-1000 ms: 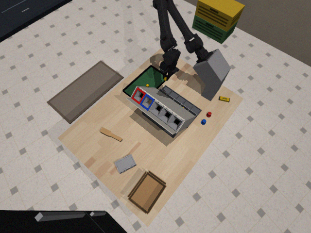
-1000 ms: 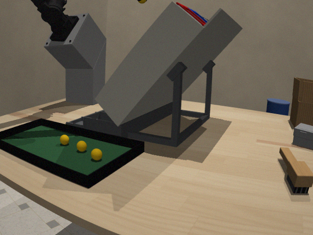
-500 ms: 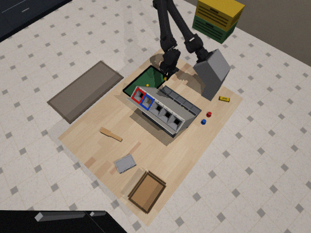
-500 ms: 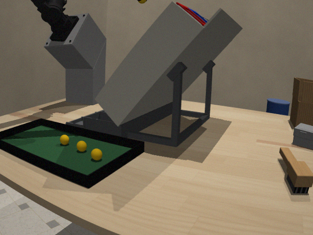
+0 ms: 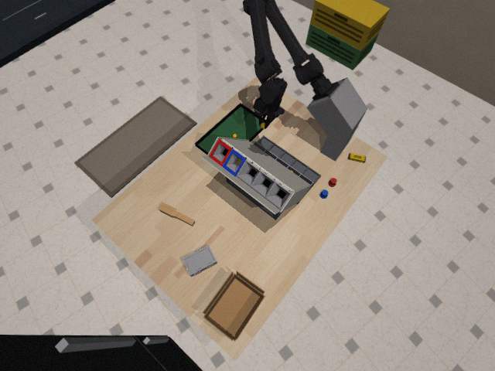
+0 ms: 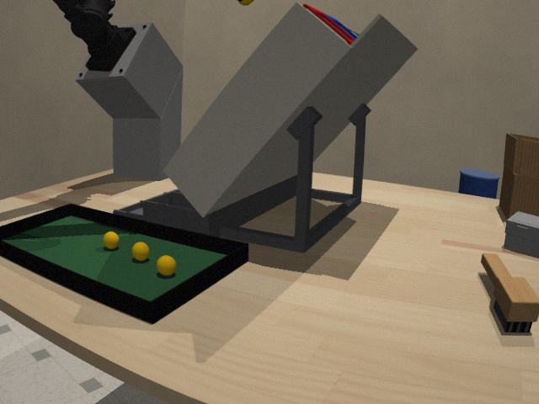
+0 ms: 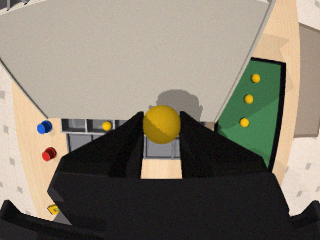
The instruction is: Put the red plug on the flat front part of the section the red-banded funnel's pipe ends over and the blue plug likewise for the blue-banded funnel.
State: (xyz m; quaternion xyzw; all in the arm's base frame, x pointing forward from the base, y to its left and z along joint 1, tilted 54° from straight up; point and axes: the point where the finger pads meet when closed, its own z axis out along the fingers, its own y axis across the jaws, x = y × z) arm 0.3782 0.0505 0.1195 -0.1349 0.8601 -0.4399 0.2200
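Now: hand 18 cm short of the blue band and 7 cm above it. The rest, counted from my hand: sloped grey cover: 18 cm below, 7 cm to the left, 3 cm ahead; then grey box: 53 cm ahead, 36 cm below, 11 cm to the left; then green marble tray: 38 cm below, 26 cm to the right, 8 cm behind.
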